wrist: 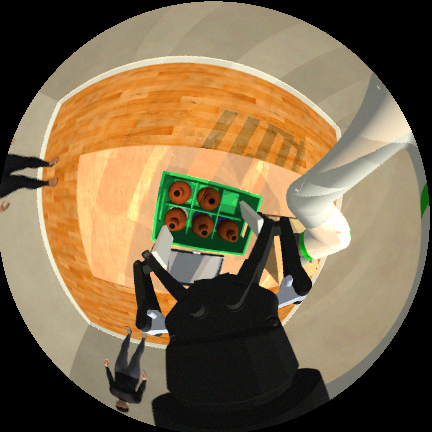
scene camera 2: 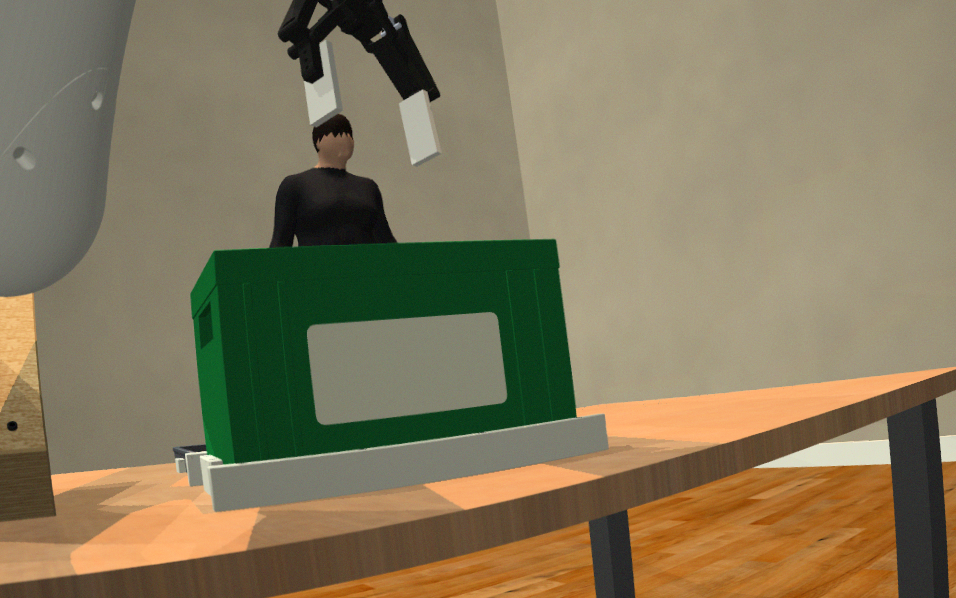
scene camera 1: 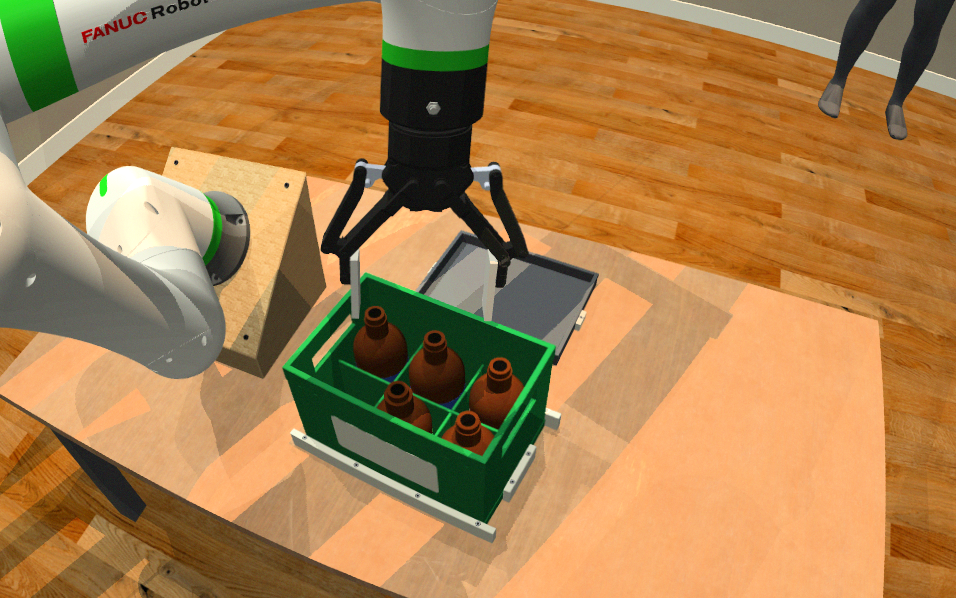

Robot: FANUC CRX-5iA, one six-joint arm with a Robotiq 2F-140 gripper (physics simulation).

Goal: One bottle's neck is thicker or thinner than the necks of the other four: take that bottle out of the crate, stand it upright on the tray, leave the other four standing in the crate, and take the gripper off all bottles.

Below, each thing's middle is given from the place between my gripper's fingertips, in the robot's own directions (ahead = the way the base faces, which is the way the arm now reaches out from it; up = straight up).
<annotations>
I see the grey tray point(scene camera 1: 544, 298) 5 cm behind my hand, 31 cm to the left of it and 27 cm below it.
</annotations>
